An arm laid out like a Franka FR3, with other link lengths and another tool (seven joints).
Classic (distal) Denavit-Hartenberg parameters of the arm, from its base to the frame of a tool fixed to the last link. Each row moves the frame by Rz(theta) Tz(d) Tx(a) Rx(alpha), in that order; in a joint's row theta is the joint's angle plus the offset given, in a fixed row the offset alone. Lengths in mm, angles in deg.
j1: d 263.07  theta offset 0  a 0  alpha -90
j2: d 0  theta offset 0  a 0  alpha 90
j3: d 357.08  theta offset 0  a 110.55  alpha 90
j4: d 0  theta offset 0  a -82.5  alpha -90
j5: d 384  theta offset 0  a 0  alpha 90
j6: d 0  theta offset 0  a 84.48  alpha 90
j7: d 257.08  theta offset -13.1  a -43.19  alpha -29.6
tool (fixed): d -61.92  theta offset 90  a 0  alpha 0
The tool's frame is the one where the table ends.
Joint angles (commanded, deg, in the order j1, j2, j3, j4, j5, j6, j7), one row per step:
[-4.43 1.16 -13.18 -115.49 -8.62 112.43 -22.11]
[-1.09 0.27 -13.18 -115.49 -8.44 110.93 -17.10]
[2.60 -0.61 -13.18 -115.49 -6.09 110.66 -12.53]
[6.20 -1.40 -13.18 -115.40 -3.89 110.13 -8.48]
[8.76 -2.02 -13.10 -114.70 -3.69 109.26 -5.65]
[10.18 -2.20 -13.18 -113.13 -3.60 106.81 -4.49]
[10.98 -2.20 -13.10 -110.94 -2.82 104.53 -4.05]
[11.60 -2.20 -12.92 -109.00 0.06 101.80 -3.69]
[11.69 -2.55 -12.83 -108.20 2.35 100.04 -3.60]
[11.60 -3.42 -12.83 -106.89 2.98 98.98 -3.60]
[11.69 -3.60 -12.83 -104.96 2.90 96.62 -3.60]
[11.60 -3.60 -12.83 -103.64 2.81 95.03 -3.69]
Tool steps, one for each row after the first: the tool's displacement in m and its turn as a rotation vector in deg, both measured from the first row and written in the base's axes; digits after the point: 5 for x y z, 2 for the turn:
[0.00468 0.03441 0.00657 -0.13 -0.06 -1.89]
[0.01329 0.07747 0.01294 1.57 -1.55 -3.76]
[0.01822 0.11926 0.01971 3.34 -2.43 -5.15]
[0.02086 0.14525 0.02952 3.43 -3.04 -5.45]
[0.02032 0.15803 0.04129 3.43 -2.39 -5.46]
[0.02257 0.16831 0.05620 4.08 -2.32 -5.41]
[0.02170 0.18508 0.06985 6.75 -1.50 -5.99]
[0.01828 0.19434 0.07897 8.99 -0.84 -6.56]
[0.01759 0.19518 0.09582 9.85 -1.92 -6.69]
[0.01558 0.19557 0.11043 9.83 -1.65 -6.48]
[0.01436 0.19438 0.11936 9.76 -1.38 -6.40]

